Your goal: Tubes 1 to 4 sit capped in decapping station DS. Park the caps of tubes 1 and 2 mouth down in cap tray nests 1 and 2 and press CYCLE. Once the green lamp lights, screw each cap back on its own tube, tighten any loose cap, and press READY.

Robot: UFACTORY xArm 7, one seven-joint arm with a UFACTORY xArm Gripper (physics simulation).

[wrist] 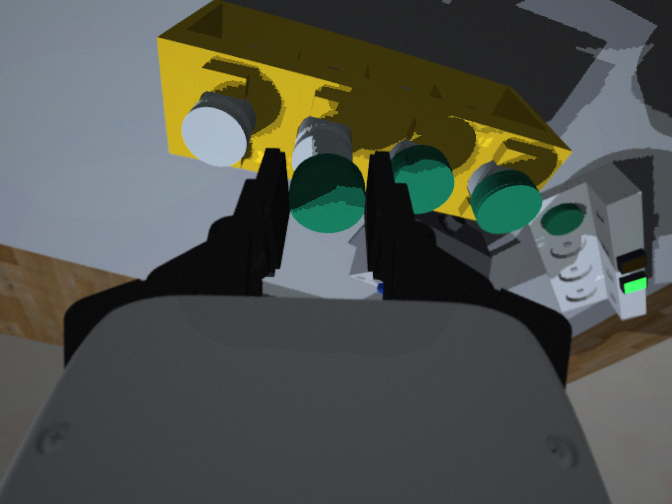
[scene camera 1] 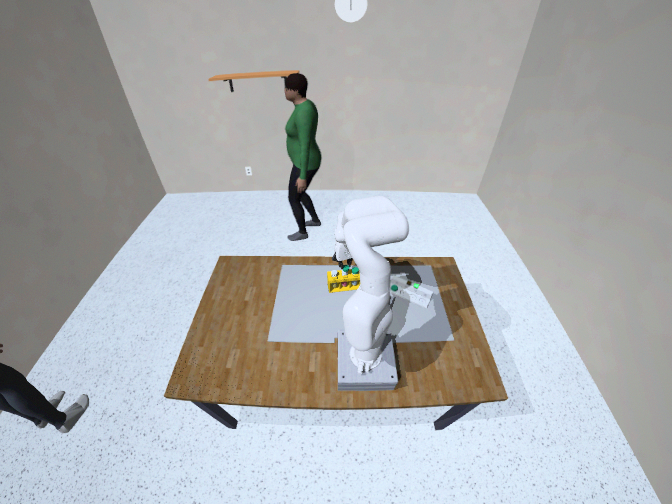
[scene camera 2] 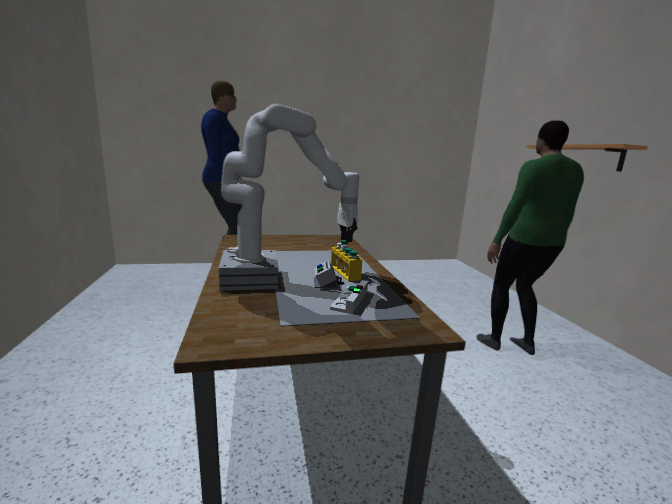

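The yellow decapping station (wrist: 358,103) holds four tubes on the grey mat (scene camera 1: 303,303); it also shows in scene camera 2 (scene camera 2: 346,262). In the wrist view the leftmost tube (wrist: 215,134) is open, with a pale grey top. My gripper (wrist: 327,184) is shut on a green cap (wrist: 327,192), held over the second tube (wrist: 321,139). The two tubes to the right carry green caps (wrist: 423,176) (wrist: 505,200). Another green cap (wrist: 562,218) sits in a nest of the grey cap tray (wrist: 575,260). A green lamp (wrist: 634,284) is lit.
A small button box (scene camera 2: 324,273) stands beside the station. A person in green (scene camera 1: 301,151) stands past the table's far edge. A person in blue (scene camera 2: 219,151) stands behind the arm's base (scene camera 2: 248,273). The tray's other nests (wrist: 569,273) are empty.
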